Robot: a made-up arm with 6 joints. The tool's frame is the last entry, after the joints.
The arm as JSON. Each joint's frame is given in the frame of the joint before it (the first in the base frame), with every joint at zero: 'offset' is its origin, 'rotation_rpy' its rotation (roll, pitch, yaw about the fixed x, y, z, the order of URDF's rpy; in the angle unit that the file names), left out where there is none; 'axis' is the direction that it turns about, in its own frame. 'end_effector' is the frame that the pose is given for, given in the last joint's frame.
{
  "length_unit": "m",
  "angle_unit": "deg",
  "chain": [
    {
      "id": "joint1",
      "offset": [
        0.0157,
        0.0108,
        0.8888
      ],
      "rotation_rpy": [
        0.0,
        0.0,
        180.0
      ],
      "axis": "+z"
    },
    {
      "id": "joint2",
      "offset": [
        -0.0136,
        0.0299,
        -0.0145
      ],
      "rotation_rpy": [
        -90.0,
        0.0,
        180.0
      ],
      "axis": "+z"
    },
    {
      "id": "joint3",
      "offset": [
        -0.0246,
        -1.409,
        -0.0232
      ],
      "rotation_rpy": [
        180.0,
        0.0,
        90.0
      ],
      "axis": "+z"
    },
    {
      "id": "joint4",
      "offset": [
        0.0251,
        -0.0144,
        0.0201
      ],
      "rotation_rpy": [
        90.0,
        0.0,
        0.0
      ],
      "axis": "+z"
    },
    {
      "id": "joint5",
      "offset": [
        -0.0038,
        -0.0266,
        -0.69
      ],
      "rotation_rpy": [
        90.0,
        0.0,
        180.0
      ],
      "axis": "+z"
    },
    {
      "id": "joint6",
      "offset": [
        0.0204,
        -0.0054,
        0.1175
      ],
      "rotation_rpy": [
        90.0,
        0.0,
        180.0
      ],
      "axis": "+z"
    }
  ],
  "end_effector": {
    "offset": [
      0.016,
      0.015,
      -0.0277
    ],
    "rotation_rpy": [
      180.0,
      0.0,
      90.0
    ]
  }
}
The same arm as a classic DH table. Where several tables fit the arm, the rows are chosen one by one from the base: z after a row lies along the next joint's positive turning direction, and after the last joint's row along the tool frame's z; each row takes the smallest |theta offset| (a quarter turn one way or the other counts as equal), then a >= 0, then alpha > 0; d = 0 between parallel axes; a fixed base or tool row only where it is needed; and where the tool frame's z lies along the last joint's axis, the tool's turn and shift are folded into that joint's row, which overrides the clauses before.
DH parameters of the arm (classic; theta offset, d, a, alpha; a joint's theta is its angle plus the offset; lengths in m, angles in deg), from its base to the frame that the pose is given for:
base (fixed): 34.52 0.0000 0.0191 0.00
joint1: -34.52 0.8743 0.0136 -90.00
joint2: 89.00 0.0000 -1.4092 180.00
joint3: -1.00 0.0732 0.0251 90.00
joint4: 0.00 -0.6756 -0.0038 -90.00
joint5: 0.00 0.0909 -0.0204 90.00
joint6: 43.15 0.0000 0.0219 180.00
tool (fixed): -46.85 0.0331 0.0000 0.00

